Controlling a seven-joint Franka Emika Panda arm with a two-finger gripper.
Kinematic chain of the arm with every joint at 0, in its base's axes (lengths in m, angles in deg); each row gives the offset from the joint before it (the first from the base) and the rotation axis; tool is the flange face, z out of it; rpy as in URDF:
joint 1: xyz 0 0 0.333 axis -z
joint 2: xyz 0 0 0 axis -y
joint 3: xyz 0 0 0.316 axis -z
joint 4: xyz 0.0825 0 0 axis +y
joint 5: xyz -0.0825 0 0.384 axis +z
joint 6: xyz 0 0 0 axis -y
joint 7: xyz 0.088 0 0 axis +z
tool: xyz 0 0 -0.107 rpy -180 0 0
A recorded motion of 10 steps. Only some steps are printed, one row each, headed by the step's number.
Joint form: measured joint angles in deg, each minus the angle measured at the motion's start. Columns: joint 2, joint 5, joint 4, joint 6, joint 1, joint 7, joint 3.
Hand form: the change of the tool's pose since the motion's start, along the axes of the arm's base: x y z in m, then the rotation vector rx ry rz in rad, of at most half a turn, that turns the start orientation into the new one. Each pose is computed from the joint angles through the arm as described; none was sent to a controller.
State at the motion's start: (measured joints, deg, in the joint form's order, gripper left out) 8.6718 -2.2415 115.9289 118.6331 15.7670 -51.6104 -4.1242
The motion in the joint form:
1: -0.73 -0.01 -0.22 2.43 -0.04 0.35 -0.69
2: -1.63 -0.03 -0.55 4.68 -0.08 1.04 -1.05
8: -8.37 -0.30 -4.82 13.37 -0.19 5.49 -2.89
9: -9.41 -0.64 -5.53 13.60 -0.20 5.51 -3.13
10: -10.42 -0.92 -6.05 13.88 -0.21 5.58 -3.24
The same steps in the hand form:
1: 0.0080 0.0057 -0.0004 -0.0082 -0.0321 0.0207
2: 0.0157 0.0083 -0.0016 -0.0157 -0.0599 0.0414
8: 0.0616 0.0191 -0.0128 -0.0477 -0.1618 0.1583
9: 0.0671 0.0204 -0.0167 -0.0500 -0.1596 0.1656
10: 0.0719 0.0205 -0.0219 -0.0513 -0.1557 0.1710

